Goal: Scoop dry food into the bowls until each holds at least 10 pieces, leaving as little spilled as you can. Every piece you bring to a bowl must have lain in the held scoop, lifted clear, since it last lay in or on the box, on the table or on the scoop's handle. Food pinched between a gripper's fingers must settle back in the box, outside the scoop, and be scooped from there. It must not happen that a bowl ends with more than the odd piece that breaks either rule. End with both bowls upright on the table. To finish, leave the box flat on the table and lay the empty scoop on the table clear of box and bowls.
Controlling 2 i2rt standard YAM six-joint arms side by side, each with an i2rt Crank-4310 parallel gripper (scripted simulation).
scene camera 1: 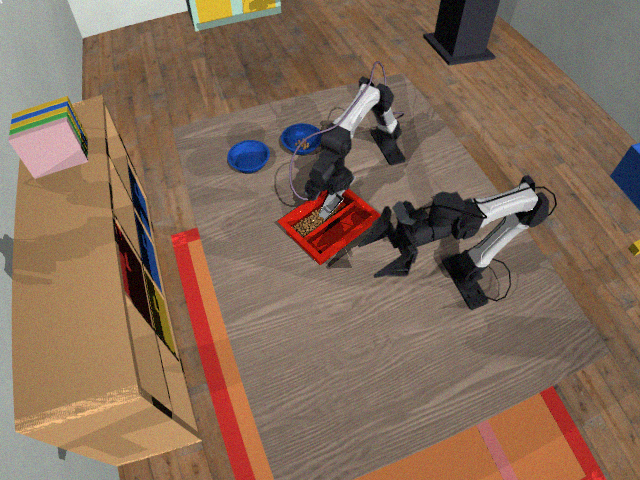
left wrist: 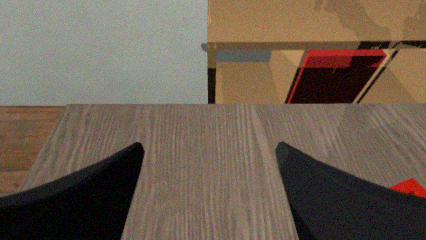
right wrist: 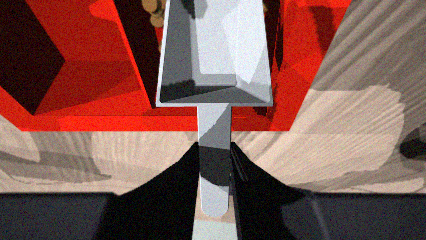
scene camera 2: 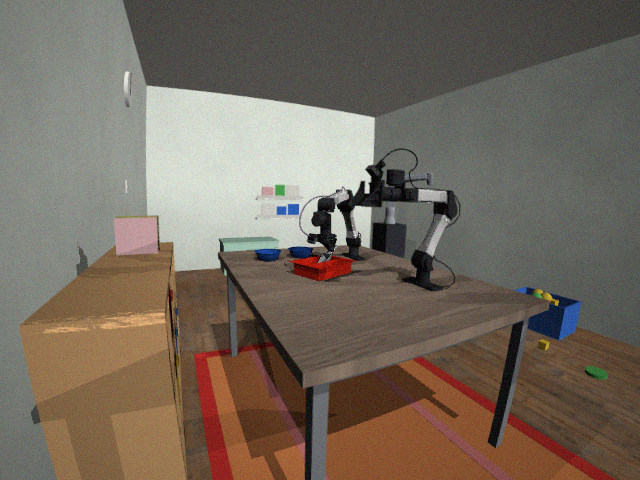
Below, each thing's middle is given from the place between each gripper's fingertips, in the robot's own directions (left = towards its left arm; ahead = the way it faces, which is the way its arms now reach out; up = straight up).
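From my right hand: grey scoop [right wrist: 213, 62], 3 cm ahead, 1 cm to the left, 3 cm below. Red box [scene camera 1: 326, 240], 8 cm ahead, 9 cm to the left, 5 cm below.
From my left hand: grey scoop, 43 cm to the right, 8 cm behind, 30 cm below. Red box: my left gripper [scene camera 1: 366, 260] 3 cm past it, 35 cm to the left of it, 32 cm above it.
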